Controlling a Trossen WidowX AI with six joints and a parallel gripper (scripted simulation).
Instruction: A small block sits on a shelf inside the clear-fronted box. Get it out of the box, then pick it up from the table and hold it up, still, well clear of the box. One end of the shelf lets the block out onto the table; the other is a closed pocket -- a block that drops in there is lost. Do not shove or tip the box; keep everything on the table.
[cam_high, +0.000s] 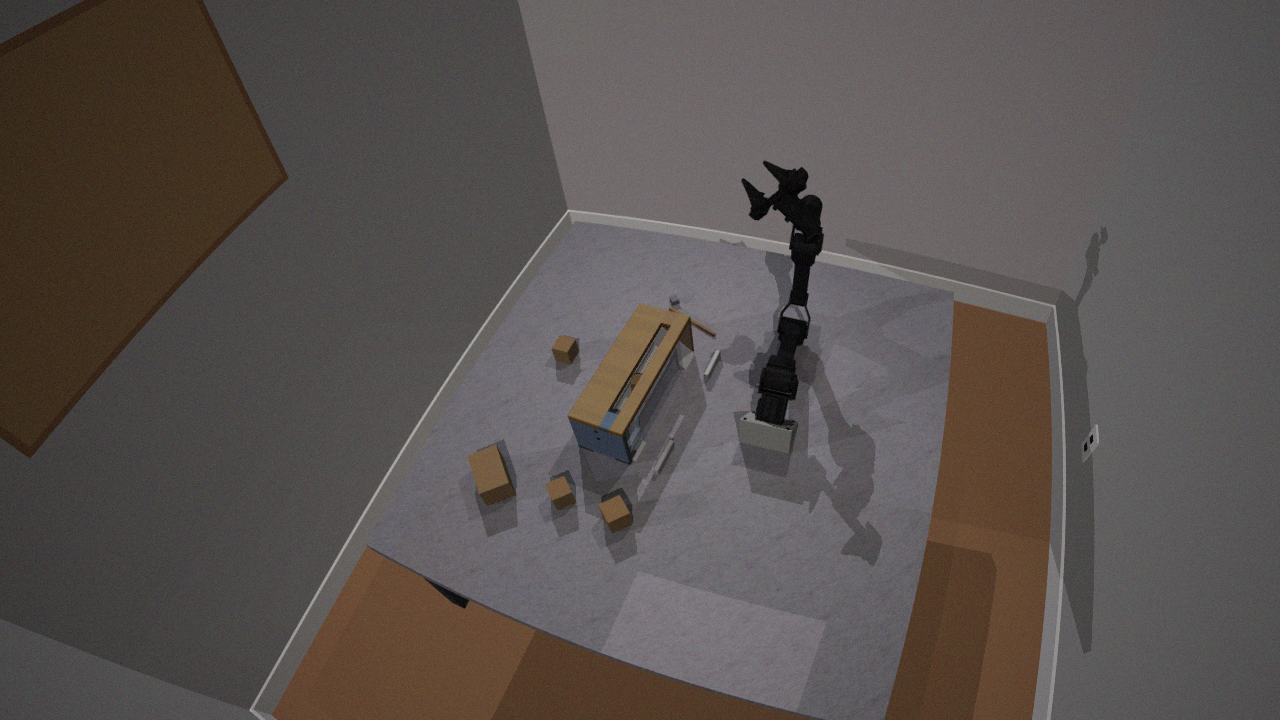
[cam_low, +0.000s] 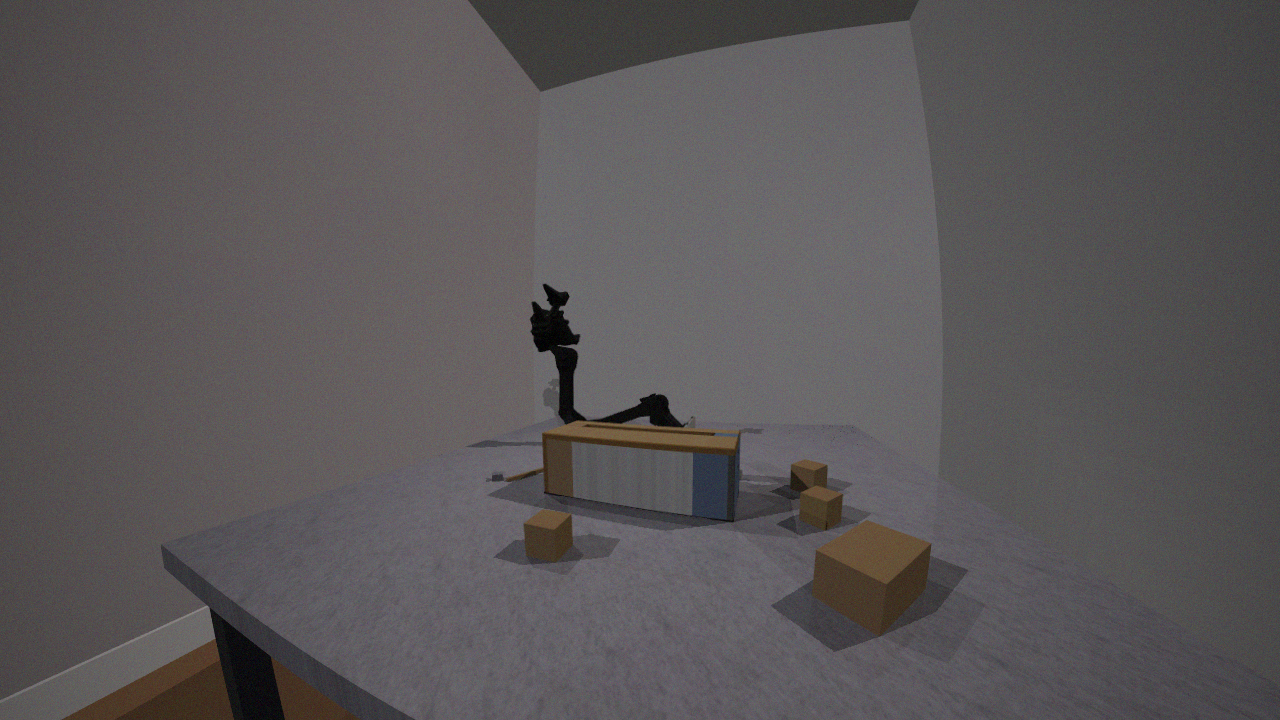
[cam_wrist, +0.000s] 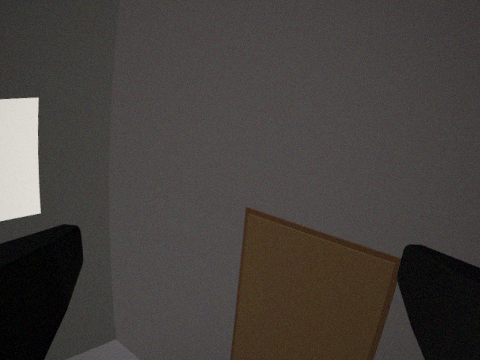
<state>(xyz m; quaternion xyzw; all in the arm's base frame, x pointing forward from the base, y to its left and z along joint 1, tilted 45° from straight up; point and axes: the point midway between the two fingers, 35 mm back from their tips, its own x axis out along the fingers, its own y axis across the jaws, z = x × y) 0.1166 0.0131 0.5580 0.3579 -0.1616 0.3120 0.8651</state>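
Now: the small brown block 19 cm ahead of my gripper tip, 39 cm to the left of it and 39 cm below it. From my gripper tip the other things lie so: long box: 17 cm ahead, 38 cm to the left, 41 cm below.
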